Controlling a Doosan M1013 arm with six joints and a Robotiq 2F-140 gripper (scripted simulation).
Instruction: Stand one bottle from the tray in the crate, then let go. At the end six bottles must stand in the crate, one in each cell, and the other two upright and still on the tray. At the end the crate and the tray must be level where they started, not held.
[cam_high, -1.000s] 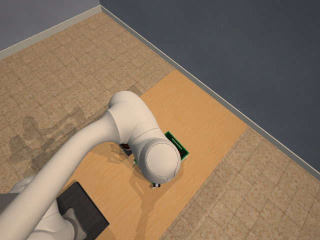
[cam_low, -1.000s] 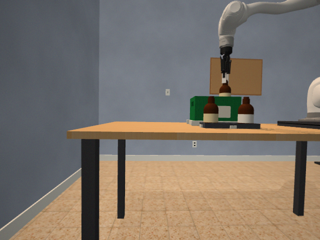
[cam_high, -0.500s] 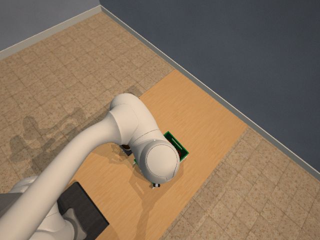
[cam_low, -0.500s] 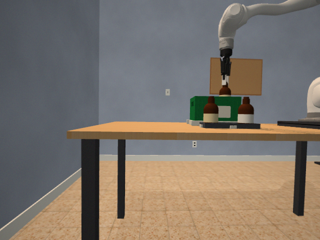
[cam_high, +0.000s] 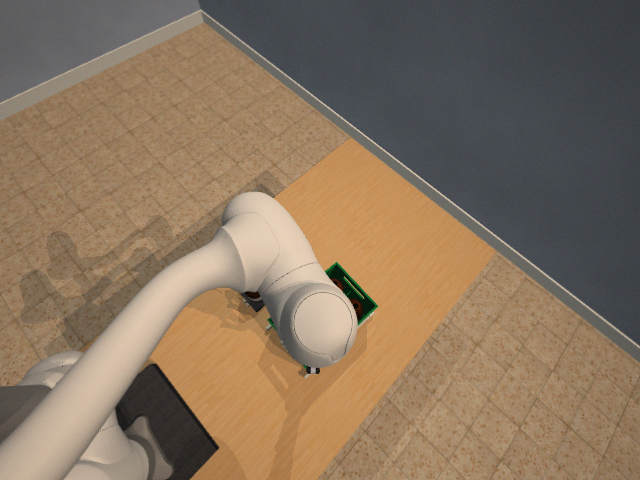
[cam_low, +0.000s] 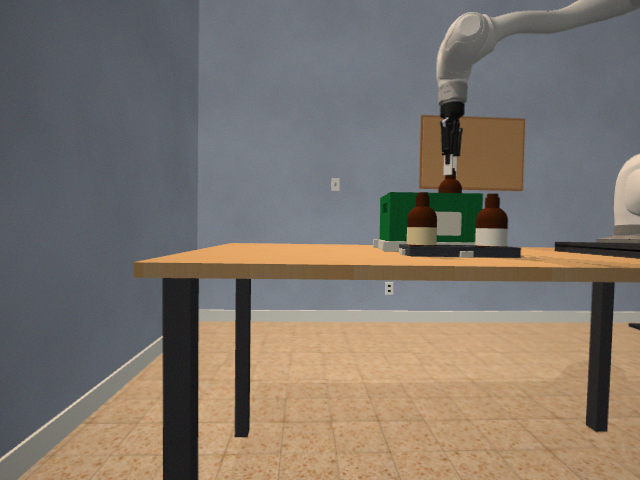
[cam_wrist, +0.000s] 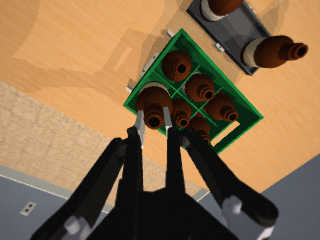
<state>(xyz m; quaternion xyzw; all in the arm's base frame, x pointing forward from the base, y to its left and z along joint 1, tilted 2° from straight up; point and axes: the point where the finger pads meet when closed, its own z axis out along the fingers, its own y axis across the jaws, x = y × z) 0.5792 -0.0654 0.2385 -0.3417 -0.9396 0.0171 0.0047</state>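
My gripper is now 200 mm above the green crate, 90 mm short of it and 50 mm to the right of it.
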